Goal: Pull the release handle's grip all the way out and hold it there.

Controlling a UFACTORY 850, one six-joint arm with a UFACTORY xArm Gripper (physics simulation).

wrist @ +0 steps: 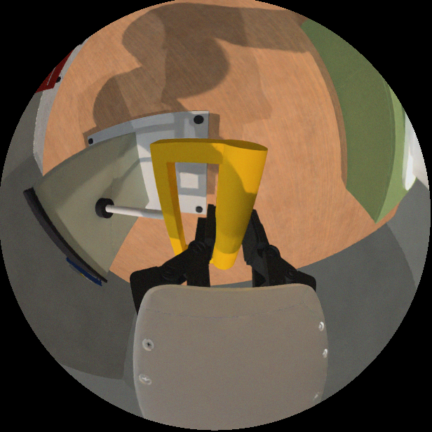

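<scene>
The yellow grip (240, 185) of the release handle is a D-shaped loop with a thick round bar on its right side. My gripper (228, 218) is shut on that thick bar, with a black finger on either side of it. A pale metal rod (132, 211) runs from a black collar (104, 208) on the grey-green housing (75, 175) to the left side of the grip. A good length of the rod shows between collar and grip. The rod's end at the grip is hidden behind the yellow frame.
A grey metal base plate (172, 120) with black bolts lies on the wooden table top (285, 100) beside the housing. A green block-like object (365, 115) stands at the right edge. A red and white object (54, 75) shows at the upper left. Dark shadows fall across the table.
</scene>
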